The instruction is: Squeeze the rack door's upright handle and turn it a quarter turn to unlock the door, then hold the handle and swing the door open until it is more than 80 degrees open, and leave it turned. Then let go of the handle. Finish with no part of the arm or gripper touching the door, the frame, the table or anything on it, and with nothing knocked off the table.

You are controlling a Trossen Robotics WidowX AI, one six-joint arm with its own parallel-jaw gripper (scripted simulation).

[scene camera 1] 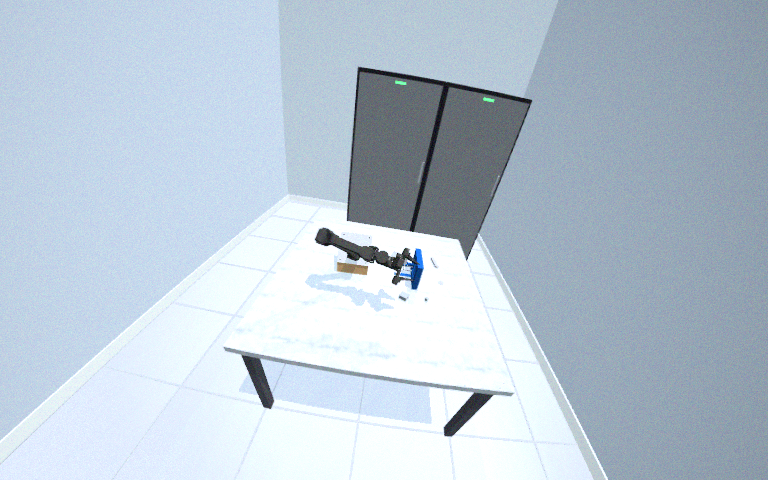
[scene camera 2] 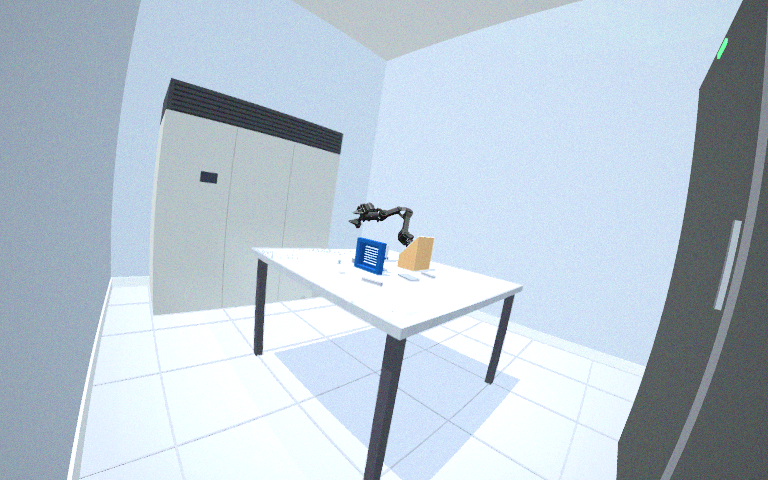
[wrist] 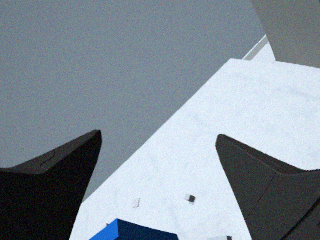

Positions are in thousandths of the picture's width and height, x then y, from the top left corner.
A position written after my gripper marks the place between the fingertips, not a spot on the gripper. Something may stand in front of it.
Observation:
My gripper (wrist: 502,577) is open and holds nothing. Further things: a blue rack (scene camera 2: 471,516).

